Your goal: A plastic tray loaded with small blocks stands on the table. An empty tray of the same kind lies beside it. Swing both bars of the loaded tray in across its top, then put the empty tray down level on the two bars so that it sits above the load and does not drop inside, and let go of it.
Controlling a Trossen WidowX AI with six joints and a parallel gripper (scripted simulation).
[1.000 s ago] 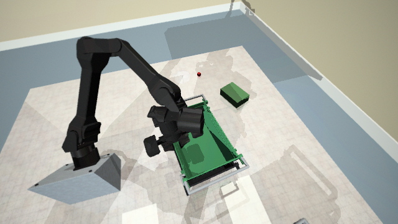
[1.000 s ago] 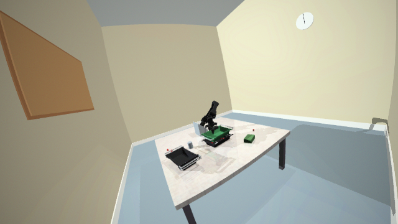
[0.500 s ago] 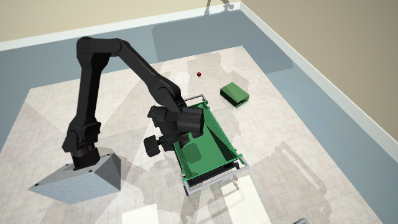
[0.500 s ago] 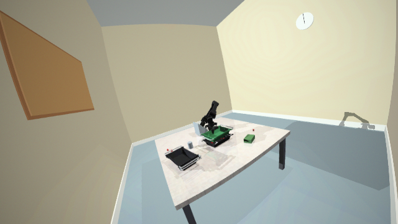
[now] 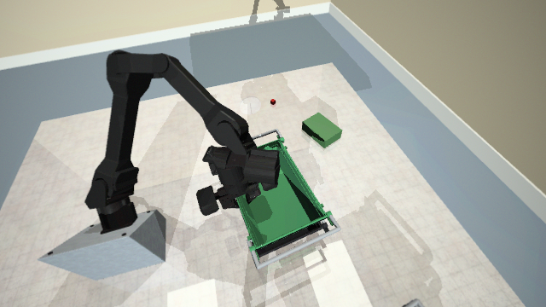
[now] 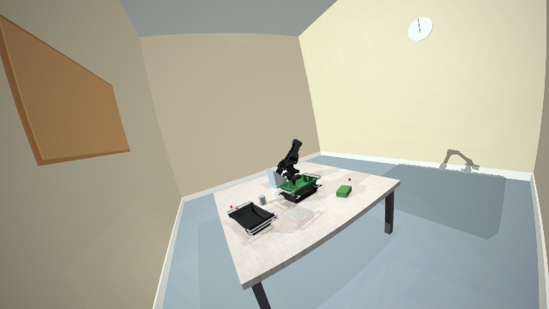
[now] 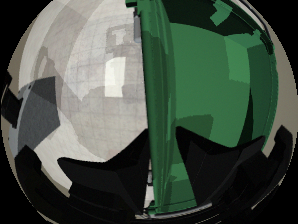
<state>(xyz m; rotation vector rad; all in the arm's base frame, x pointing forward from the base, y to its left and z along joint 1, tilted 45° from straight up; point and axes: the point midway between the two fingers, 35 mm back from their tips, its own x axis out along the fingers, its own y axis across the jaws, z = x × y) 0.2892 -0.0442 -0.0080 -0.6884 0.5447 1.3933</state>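
Now: the green tray 80 mm ahead of my gripper tip and 30 mm above it. From my gripper tip the other things lie so: small red marker: 250 mm ahead, 440 mm to the left, 70 mm below; then grey cylinder: 70 mm behind, 270 mm to the right, 40 mm below; then dark green block: 350 mm ahead, 210 mm to the left, 60 mm below.
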